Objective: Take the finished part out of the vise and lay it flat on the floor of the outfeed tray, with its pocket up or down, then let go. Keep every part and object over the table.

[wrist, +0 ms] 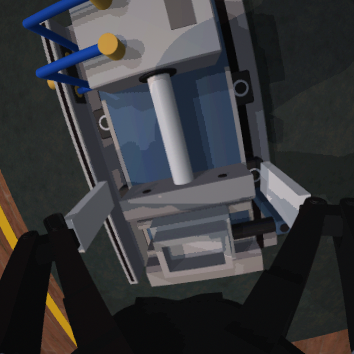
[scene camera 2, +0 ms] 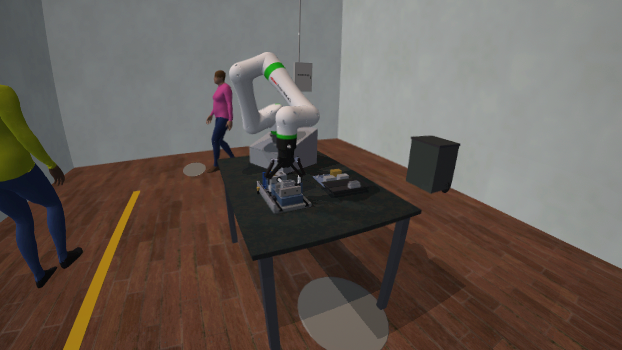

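Places are measured from the arm's base along level axes (x up, y left, z back), in centimetres.
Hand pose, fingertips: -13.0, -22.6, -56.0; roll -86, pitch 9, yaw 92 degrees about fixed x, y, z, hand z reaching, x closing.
Things, the pixels of their centre, and the offset from my fingertips, as dx, dy, dz. "spot": a spot on its surface instead. Level surfaces: height alone.
- finished part, middle of its body: [wrist: 193,241] [scene camera 2: 287,184] +3.8, +0.0, -3.5
- vise, middle of its body: [wrist: 173,148] [scene camera 2: 282,188] -1.0, +0.0, +3.3
- light grey piece, middle of its body: [scene camera 2: 354,184] -3.0, +40.0, -5.1
- orange block, middle of its body: [scene camera 2: 335,172] -3.4, +42.0, +16.3
- black cylinder, a spot on its surface: [wrist: 253,227] spot: +3.6, +4.8, -3.7
- table, height of its surface: dx -6.0
The finished part [wrist: 192,231], a grey block with a rectangular pocket facing up, sits in the vise [scene camera 2: 290,199] [wrist: 187,192] beside the moving jaw, at the lower middle of the wrist view. In the scene view I cannot tell the part from the vise jaws. My gripper [scene camera 2: 285,179] [wrist: 183,185] is open and empty, pointing down over the vise. Its pads stand wide apart, one on each side of the vise, clear of the part. A low dark tray [scene camera 2: 345,190] stands right of the vise; it appears to be the outfeed tray, with a light grey piece [scene camera 2: 354,184] at it.
Behind the dark tray are pale blocks [scene camera 2: 342,176] and an orange block [scene camera 2: 335,171]. Blue bent tubes [wrist: 67,65] with yellow ends stick out beside the vise's rear block. A black cylinder [wrist: 253,227] lies right of the part. The table [scene camera 2: 330,220] has its front edge beyond the vise.
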